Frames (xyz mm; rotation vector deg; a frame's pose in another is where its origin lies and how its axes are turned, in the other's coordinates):
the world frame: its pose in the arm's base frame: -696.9 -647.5 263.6 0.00 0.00 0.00
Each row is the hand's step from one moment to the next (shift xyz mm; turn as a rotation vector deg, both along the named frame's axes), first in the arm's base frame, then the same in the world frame.
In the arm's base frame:
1: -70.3 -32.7 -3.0 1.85 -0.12 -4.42
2: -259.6 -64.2 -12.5 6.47 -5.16 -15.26
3: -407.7 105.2 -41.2 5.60 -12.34 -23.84
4: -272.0 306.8 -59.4 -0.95 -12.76 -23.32
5: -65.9 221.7 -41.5 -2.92 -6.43 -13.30
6: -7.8 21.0 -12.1 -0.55 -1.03 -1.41
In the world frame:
1: -70.3 -32.7 -3.0 1.85 -0.12 -4.42
2: -259.6 -64.2 -12.5 6.47 -5.16 -15.26
3: -407.7 105.2 -41.2 5.60 -12.34 -23.84
4: -272.0 306.8 -59.4 -0.95 -12.76 -23.32
5: -65.9 221.7 -41.5 -2.92 -6.43 -13.30
6: -7.8 21.0 -12.1 -0.55 -1.03 -1.41

